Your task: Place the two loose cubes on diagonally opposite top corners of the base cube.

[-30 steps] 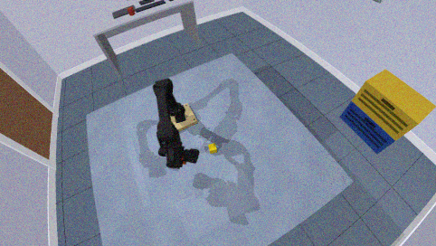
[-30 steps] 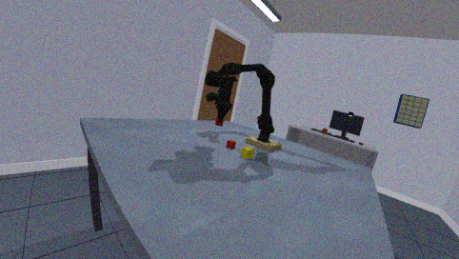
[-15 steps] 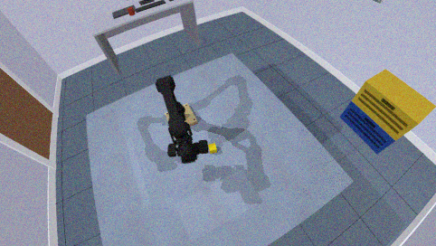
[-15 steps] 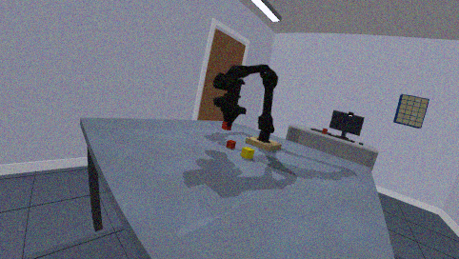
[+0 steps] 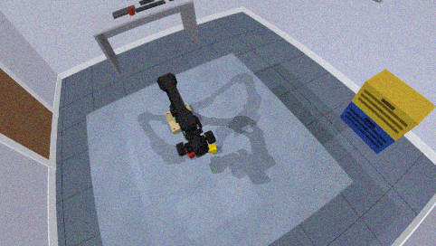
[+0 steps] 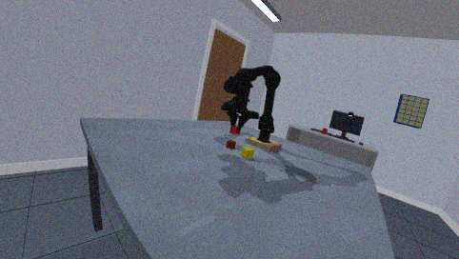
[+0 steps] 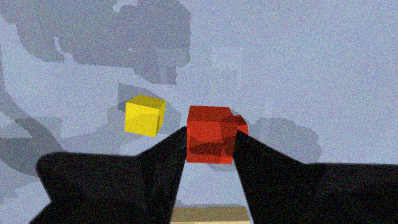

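The yellow cube is 30 mm behind my gripper tip, 80 mm to the left of it and 80 mm below it. From my gripper tip the other things lie so: red cube (40 mm behind, 50 mm to the right, 90 mm below).
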